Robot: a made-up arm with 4 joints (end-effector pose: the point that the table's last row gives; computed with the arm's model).
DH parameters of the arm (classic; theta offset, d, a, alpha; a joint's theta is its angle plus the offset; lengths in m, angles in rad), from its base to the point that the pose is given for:
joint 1: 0 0.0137 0.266 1.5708
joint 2: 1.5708 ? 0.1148 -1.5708
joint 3: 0 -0.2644 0.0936 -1.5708
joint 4: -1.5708 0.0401 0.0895 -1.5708
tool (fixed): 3.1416 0.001 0 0
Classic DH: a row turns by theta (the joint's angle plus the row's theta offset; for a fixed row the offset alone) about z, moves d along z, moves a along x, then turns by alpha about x.
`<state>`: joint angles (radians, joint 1 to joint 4).
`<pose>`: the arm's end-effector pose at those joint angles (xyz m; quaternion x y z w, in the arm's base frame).
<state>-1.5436 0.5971 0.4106 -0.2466</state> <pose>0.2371 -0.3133 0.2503 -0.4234 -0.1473 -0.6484 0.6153</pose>
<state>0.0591 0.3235 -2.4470 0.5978</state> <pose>0.4347 0.0650 0.1021 0.8405 0.0714 0.4278 0.3247</pose>
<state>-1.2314 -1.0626 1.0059 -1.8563</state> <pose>0.3396 -0.3898 -0.1971 -0.2393 -0.2455 -0.0756 0.9363</pose>
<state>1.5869 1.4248 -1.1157 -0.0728</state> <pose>-0.1029 0.1023 0.2145 0.7013 -0.1108 0.6753 0.1998</pose>
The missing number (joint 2, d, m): -0.1627
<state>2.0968 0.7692 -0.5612 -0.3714</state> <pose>-0.2743 0.1466 0.2749 0.5850 -0.0236 0.7282 0.3561</pose>
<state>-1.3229 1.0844 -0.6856 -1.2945</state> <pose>0.2440 -0.1946 0.2933 -0.2732 -0.8951 -0.2431 0.2549</pose>
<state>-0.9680 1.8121 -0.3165 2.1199</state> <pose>0.0718 0.1568 0.2477 0.0167 0.1622 -0.3253 0.9314</pose>
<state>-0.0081 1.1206 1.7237 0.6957</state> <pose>0.3070 0.3041 0.2131 -0.4675 -0.1354 -0.6010 0.6340</pose>
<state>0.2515 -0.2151 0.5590 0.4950</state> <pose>0.4101 0.3835 0.1788 -0.3129 0.2972 0.0749 0.8990</pose>
